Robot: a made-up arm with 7 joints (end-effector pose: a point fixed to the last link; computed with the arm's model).
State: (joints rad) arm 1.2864 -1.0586 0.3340 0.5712 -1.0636 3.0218 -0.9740
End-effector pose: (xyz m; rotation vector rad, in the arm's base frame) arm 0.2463 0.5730 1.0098 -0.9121 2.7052 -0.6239
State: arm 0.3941 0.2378 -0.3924 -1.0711 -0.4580 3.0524 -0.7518
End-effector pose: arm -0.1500 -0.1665 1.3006 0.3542 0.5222 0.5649
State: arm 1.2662 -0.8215 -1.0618 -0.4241 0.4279 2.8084 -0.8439
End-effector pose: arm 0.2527 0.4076 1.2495 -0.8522 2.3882 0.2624
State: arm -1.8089 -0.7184 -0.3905 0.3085 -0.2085 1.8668 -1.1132
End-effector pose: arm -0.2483 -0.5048 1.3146 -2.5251 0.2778 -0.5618
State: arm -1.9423 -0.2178 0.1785 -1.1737 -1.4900 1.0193 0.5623
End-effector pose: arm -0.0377 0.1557 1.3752 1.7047 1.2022 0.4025
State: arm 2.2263 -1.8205 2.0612 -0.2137 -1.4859 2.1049 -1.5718
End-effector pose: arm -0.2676 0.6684 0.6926 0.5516 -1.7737 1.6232
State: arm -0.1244 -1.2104 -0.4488 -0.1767 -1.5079 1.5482 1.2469
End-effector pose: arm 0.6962 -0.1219 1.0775 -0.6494 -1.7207 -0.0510
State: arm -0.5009 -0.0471 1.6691 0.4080 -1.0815 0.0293 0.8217
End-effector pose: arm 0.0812 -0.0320 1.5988 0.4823 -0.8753 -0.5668
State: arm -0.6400 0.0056 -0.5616 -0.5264 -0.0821 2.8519 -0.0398
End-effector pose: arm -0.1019 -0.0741 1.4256 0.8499 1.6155 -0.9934
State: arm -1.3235 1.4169 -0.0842 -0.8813 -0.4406 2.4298 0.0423
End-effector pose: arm -0.2448 0.4963 0.7398 0.4455 0.1804 -1.2614
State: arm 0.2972 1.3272 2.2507 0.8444 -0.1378 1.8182 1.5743
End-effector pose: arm -0.6425 -0.1285 0.8648 1.1210 0.5680 2.0135
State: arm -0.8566 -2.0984 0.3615 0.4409 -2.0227 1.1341 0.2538
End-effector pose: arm 0.4458 -0.4457 0.3171 -0.9314 0.1929 0.0559
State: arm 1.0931 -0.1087 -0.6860 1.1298 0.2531 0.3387 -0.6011
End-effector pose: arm 0.5242 0.1523 1.3786 -0.0759 -0.4225 0.6741
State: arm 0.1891 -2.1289 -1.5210 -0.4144 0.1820 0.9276 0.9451
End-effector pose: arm 0.6796 0.0891 0.4370 -0.3715 -0.5571 0.0781
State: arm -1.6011 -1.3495 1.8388 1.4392 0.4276 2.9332 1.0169
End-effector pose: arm 0.1370 -0.4707 0.9153 -1.6475 1.1042 1.2852
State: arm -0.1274 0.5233 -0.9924 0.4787 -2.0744 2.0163 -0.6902
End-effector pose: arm -0.1513 -0.1709 1.4933 -3.0412 0.4657 -0.1688
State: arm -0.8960 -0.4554 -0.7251 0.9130 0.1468 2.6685 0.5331
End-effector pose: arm 0.0261 -0.5095 1.2794 -0.9511 -2.4321 -0.5471
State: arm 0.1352 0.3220 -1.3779 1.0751 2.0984 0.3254 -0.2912
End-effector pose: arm 0.0500 -0.5136 1.3919 1.4640 -1.5763 -0.1942
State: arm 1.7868 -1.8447 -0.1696 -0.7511 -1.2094 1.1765 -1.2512
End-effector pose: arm -0.1506 0.6840 0.7942 1.0917 2.5617 -1.2636
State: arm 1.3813 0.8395 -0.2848 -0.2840 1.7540 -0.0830 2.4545
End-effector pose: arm -0.0327 -0.5492 1.3517 1.0419 1.1192 1.2131
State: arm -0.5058 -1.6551 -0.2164 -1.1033 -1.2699 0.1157 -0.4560
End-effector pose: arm 0.5387 -0.3567 1.0389 -1.6793 -0.2366 -1.0612
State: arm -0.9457 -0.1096 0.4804 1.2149 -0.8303 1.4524 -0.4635
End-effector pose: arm 0.2499 -0.2431 1.4232 -1.3426 -1.0058 -0.0595
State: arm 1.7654 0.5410 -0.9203 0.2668 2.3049 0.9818 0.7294
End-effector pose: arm 0.3074 -0.1514 1.5437 -2.4441 -1.2434 -1.2215
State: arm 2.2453 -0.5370 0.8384 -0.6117 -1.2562 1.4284 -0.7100
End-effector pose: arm 0.0249 0.2748 1.4718 1.3082 -1.7848 0.3549
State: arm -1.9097 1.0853 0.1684 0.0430 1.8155 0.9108 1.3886
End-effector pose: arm 0.1352 0.5774 1.3009 0.9035 -1.0211 -0.0179
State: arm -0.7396 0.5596 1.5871 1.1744 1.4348 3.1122 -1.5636
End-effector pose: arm -0.1143 0.2446 1.2144 -0.0218 -1.9721 -0.8921
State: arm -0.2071 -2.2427 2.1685 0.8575 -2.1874 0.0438 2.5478
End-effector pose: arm 0.6705 -0.0705 0.5018 0.2683 0.7081 -2.3239
